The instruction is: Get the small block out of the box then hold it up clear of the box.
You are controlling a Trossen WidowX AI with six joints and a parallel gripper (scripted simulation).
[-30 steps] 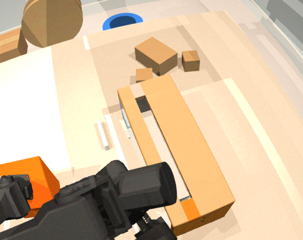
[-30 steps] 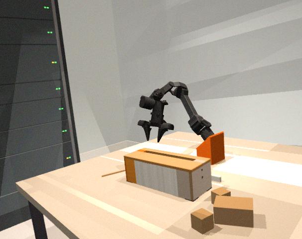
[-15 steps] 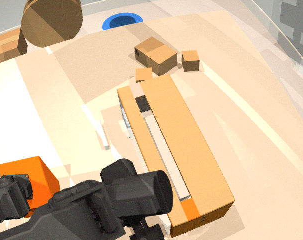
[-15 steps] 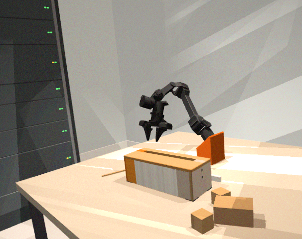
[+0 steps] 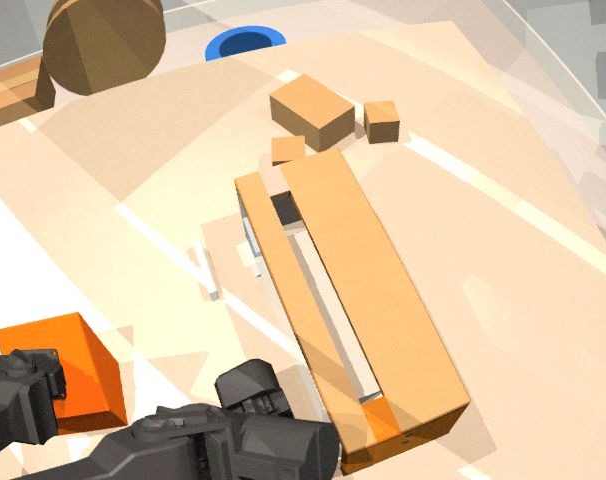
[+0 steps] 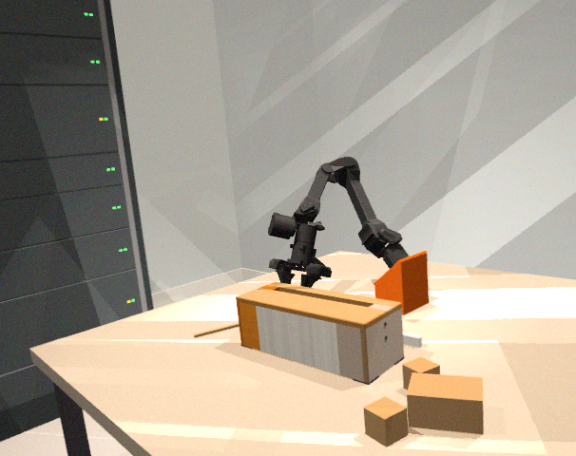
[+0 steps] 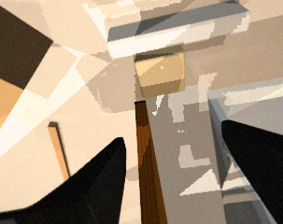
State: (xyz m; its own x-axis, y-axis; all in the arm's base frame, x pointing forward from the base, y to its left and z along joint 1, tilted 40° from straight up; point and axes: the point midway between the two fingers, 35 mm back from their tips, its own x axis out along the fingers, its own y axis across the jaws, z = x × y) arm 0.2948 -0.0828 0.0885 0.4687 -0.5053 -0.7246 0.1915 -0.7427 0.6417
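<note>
Right now the tan block is 10 mm behind my gripper tip and 60 mm below it. Also, from my gripper tip: long wooden box: 40 mm ahead, 170 mm to the left, 10 mm below; thin wooden stick: 150 mm ahead, 120 mm to the right, 70 mm below.
</note>
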